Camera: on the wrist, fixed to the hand. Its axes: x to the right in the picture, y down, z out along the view.
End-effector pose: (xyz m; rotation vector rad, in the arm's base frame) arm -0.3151 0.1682 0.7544 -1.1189 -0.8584 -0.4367
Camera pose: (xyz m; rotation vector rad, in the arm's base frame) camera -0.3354 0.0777 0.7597 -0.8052 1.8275 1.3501
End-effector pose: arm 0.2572 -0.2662 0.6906 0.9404 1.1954 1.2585
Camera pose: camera 0.1961 -0.2974 0.6280 -0.7325 0.3635 -1.5129
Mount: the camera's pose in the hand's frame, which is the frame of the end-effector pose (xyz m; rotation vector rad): -0.0178 -0.0535 -0.0738 0.0467 1.0241 2.8799
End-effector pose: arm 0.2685 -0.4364 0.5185 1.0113 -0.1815 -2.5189
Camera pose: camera 0.3129 -0.3780 0.4616 0.5428 -0.6024 0.5864
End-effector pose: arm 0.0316 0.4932 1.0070 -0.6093 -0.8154 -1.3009
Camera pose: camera -0.0090 0.4358 0.9463 -0.3318 1.0204 1.1772
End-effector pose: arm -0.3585 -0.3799 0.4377 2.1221 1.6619 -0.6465
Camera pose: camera -0.4046 -0.3411 0.5084 2.0731 -1.9463 1.2642
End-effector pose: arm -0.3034 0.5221 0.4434 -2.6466 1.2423 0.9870
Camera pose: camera -0.2351 0.5476 0.5009 -0.5909 -2.0997 0.6345
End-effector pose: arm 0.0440 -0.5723 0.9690 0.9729 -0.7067 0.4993
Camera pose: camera 0.0908 -0.5349 0.8980 1.0638 0.5089 -2.7342
